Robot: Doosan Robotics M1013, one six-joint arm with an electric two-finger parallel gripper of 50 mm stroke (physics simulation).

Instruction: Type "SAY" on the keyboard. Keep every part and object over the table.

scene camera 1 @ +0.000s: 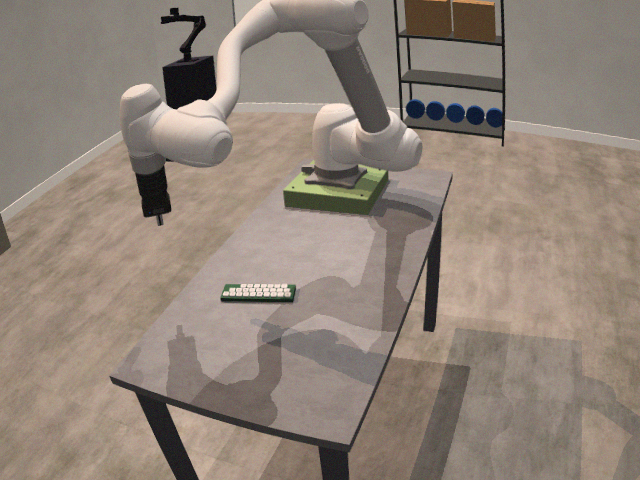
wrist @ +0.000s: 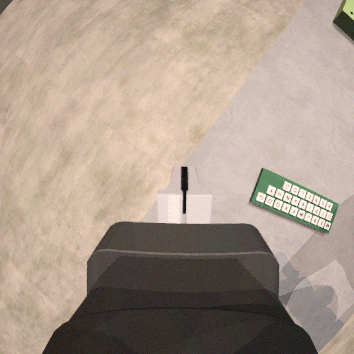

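Pixels of known places: gripper, fingertip midpoint: (scene camera 1: 160, 222) (wrist: 183, 180); arm's base, link origin: (scene camera 1: 336, 177).
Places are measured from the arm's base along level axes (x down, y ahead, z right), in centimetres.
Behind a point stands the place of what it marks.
Note:
A green keyboard (scene camera 1: 258, 298) {x 4.3, y 69.1, z -2.4 cm} (wrist: 295, 201) {x 3.8, y 66.7, z 0.5 cm} with white keys in three rows lies flat on the grey table (scene camera 1: 320, 248) {x 5.5, y 39.0, z -8.4 cm} (wrist: 280, 110) {x 5.5, y 53.6, z 13.0 cm}. In the wrist view it lies to the right of the fingers, turned at an angle; the letters on its keys are small and blurred. My gripper (scene camera 1: 160, 223) {x -19.7, y 76.4, z 19.7 cm} (wrist: 183, 180) {x -19.7, y 76.4, z 19.7 cm} is shut with nothing between its fingers. It points down and hangs high above the keyboard's level, off to the keyboard's left in the scene view. In the wrist view the fingertips appear near the table's long edge, apart from the keyboard.
The arm's green base block (scene camera 1: 325, 200) {x 1.6, y 15.6, z -1.5 cm} (wrist: 348, 20) {x 0.7, y 15.9, z 10.5 cm} stands at the table's far end. Shadows of the arm fall across the table's near part. A shelf rack (scene camera 1: 451, 39) with boxes and blue discs, and a black pedestal (scene camera 1: 189, 80) carrying a small arm, stand behind the table.

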